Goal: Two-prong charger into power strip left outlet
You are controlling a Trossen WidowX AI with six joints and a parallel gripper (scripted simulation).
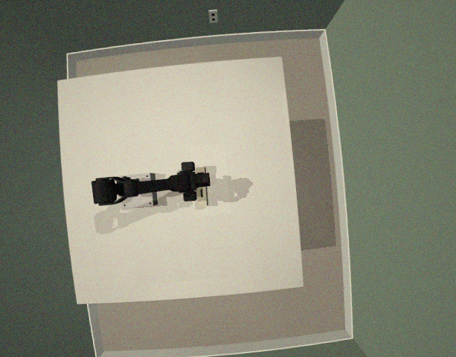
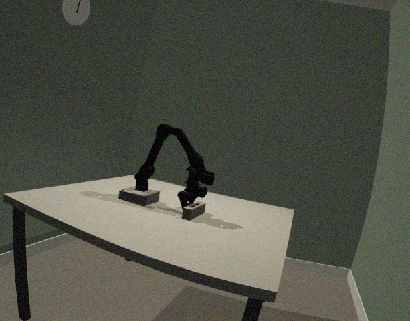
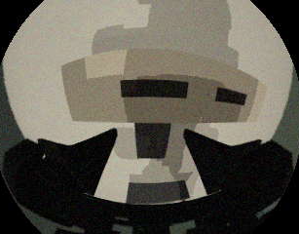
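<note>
Now: gripper tip 2 cm short of the charger and 1 cm below it.
</note>
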